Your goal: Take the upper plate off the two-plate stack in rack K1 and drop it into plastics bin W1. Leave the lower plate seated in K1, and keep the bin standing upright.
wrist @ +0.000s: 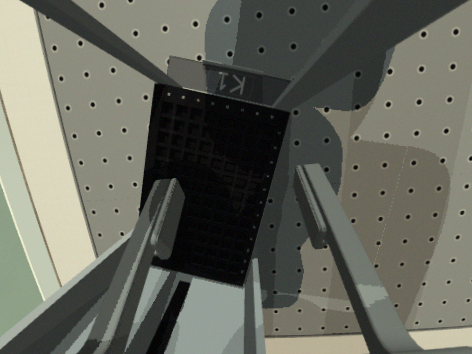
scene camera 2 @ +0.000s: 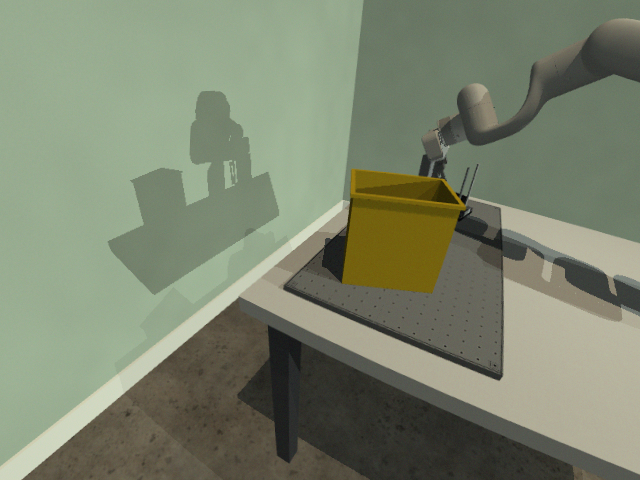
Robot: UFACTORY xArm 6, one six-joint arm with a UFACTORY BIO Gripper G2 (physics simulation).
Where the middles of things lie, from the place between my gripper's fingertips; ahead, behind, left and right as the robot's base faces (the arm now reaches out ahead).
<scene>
I see my gripper 39 cm to the right of the yellow bin W1 (scene camera 2: 399, 228), 4 cm below it and 1 cm short of it.
</scene>
